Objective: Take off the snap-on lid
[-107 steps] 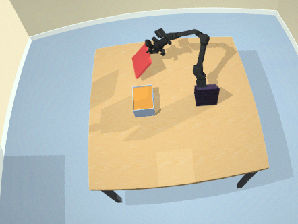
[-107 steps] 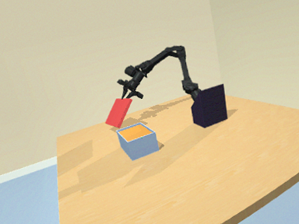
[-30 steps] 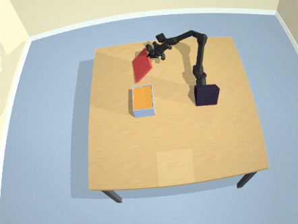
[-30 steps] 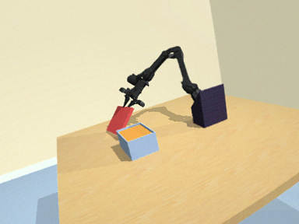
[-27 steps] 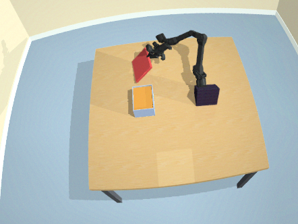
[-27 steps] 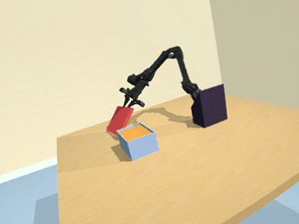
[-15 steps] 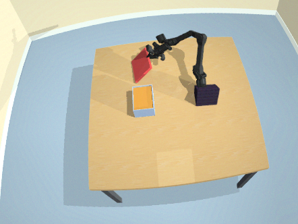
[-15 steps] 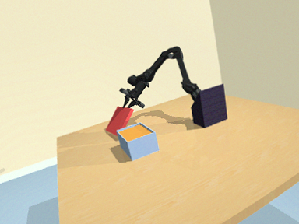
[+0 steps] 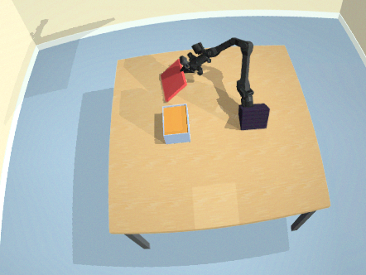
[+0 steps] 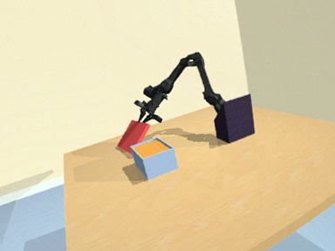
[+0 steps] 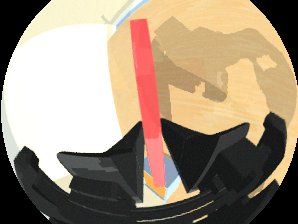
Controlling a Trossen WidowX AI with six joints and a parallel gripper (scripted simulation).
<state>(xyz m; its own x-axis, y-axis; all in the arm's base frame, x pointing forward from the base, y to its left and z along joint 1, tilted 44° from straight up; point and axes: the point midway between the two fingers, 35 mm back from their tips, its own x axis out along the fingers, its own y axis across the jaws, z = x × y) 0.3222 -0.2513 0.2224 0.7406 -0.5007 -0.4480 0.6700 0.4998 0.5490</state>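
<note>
Right now the lid is 60 mm ahead of my gripper tip, 10 mm to the left of it and 50 mm below it. Also, from my gripper tip: blue storage box: 80 mm ahead, 330 mm to the left, 80 mm below.
</note>
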